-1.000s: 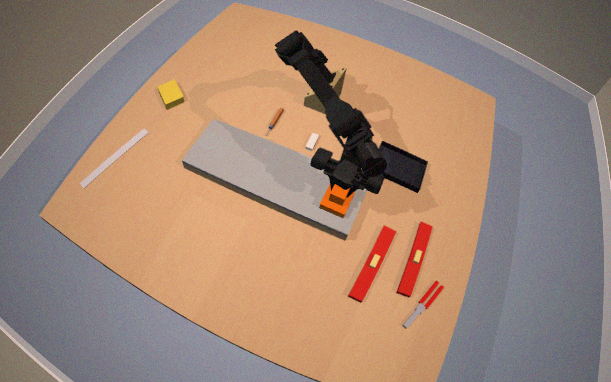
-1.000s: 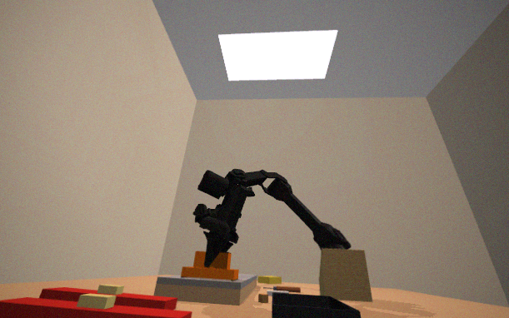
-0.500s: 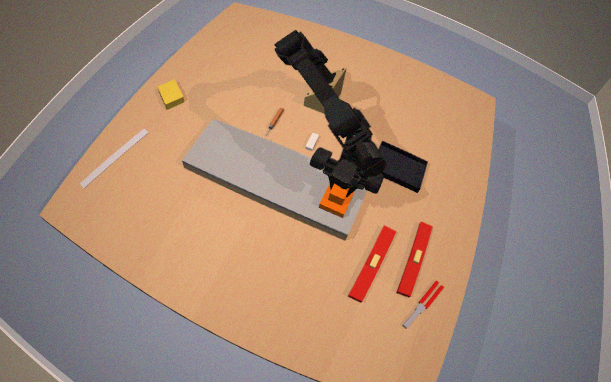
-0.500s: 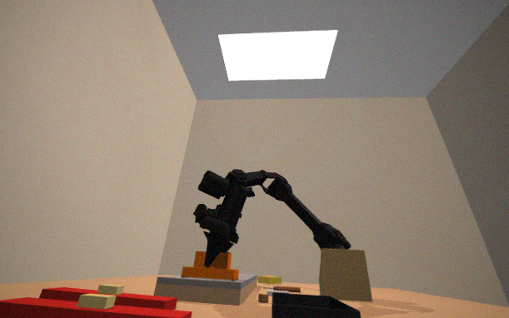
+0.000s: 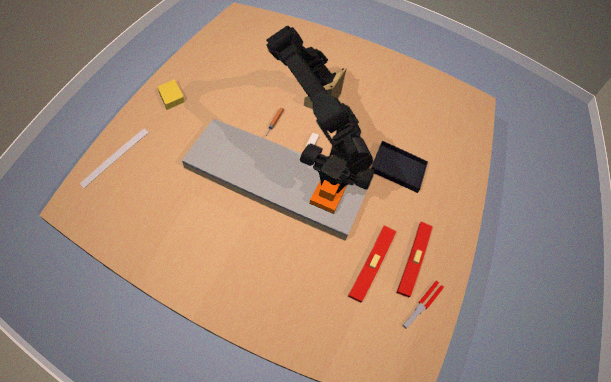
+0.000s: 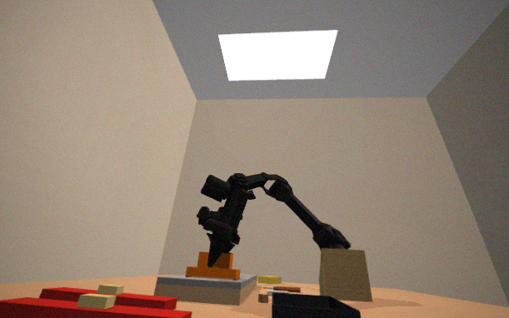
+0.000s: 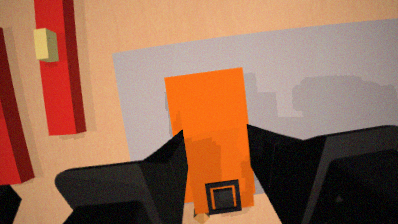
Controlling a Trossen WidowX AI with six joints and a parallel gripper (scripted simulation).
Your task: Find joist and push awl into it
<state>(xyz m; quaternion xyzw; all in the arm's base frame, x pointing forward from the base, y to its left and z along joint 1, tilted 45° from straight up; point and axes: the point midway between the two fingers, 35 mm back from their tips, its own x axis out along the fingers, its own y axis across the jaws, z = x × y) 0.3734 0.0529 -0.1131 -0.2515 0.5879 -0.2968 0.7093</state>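
Right now the square indicator is 4 cm behind my gripper tip and 3 cm above it. Round my gripper tip: brown cube 13 cm behind, 6 cm below, 4 cm to the left; then white block 18 cm behind, 10 cm to the right, 6 cm below; then orange stud finder 2 cm behind, 2 cm above.
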